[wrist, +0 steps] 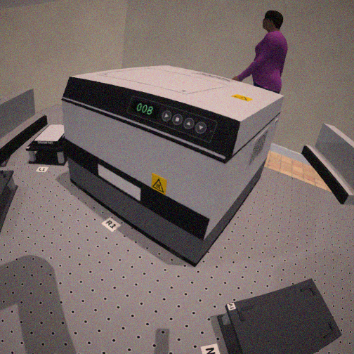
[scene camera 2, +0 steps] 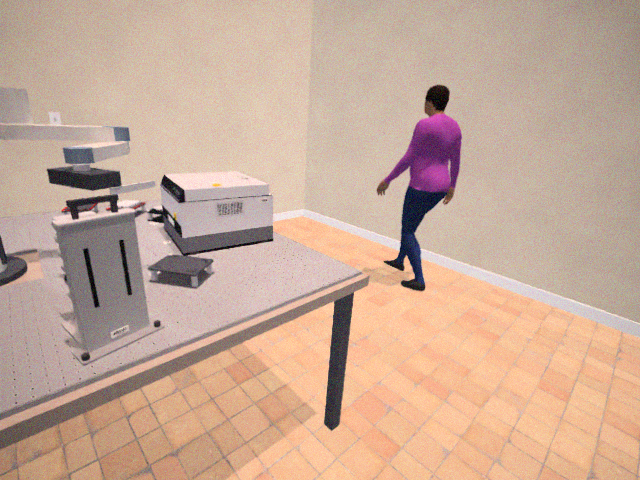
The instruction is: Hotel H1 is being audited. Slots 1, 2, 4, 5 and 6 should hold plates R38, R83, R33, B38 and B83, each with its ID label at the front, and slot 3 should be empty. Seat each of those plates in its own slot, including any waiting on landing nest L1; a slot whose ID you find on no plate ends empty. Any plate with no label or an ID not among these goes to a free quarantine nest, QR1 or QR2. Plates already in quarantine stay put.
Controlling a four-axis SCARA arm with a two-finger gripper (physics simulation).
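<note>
Hotel H1 stands at the left in the scene view, showing a closed grey side; its slots face away, so its plates and labels cannot be read. My gripper is open and empty, above and behind the hotel in the scene view. In the wrist view its fingers are wide apart at the left and right edges, with the reader seen between them. A white plate lies on landing nest L1, at the left beyond the reader; its ID is unreadable. QR1 and QR2 cannot be identified in these views.
A large white and grey reader, marked R1, shows 008. A low dark nest stands near it. A dark object shows at the wrist view's left edge. A person stands beyond the table.
</note>
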